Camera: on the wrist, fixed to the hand. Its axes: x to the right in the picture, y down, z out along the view.
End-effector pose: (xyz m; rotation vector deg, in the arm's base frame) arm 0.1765 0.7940 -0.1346 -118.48 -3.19 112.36
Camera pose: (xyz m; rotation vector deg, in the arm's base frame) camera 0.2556 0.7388 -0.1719 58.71 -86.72 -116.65
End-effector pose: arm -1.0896 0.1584 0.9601 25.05 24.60 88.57
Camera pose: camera -1.1765 0.1869 0.9119 91.36 1.13 148.65
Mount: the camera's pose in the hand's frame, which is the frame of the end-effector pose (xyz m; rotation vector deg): 0.0295 0.0482 -0.0866 23.45 -25.17 80.92
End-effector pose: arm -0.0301 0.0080 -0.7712 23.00 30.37 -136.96
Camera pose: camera -0.0077 -0.0012 -0.8717 14.38 -22.57 -62.86
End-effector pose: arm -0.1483 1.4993 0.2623 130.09 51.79 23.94
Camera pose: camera -0.1468 1.5327 0.3602 164.19 -59.72 15.18
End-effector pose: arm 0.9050 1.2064 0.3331 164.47 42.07 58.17
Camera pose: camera 0.8940 1.1639 0.4267 -131.29 53.69 -1.62
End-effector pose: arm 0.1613 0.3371 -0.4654 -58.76 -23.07 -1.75
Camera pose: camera 0.2258 0.2948 -0.5343 -41.00 0.21 85.86
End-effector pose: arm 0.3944 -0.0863 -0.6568 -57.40 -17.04 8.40
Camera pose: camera 0.4502 -0.1228 -0.7358 -34.12 5.82 94.66
